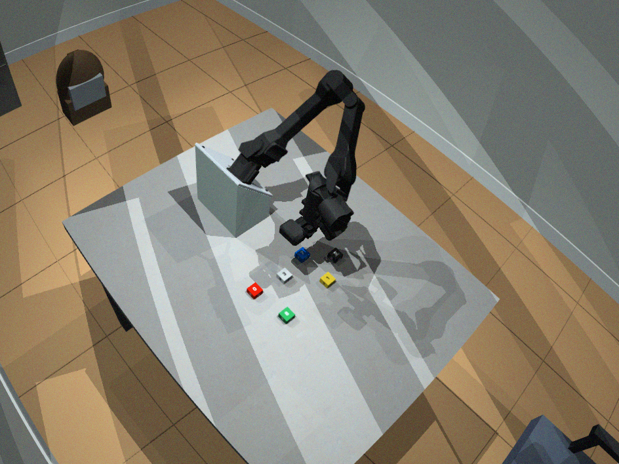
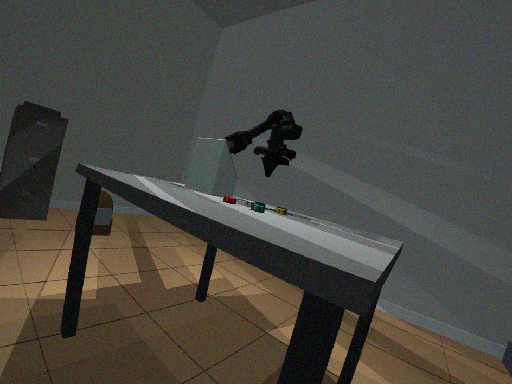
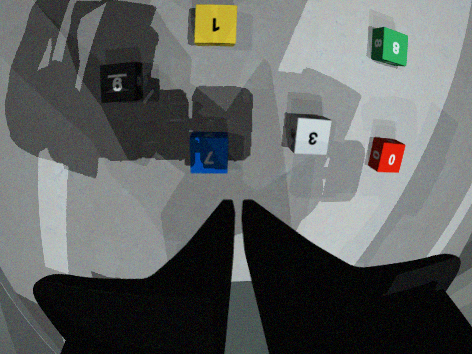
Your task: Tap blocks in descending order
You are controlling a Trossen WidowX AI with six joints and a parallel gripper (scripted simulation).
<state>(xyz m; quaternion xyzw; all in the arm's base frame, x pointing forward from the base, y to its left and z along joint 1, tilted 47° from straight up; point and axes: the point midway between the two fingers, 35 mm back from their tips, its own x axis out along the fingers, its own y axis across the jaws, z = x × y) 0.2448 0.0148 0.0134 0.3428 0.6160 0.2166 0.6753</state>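
My gripper tip is now 12 cm above the blue block, 2 cm to the right of it and 1 cm past it. Also, from my gripper tip: black block (12 cm below, 8 cm to the left, 6 cm ahead); white block (12 cm below, 8 cm to the right, 1 cm behind); yellow block (12 cm below, 10 cm ahead).
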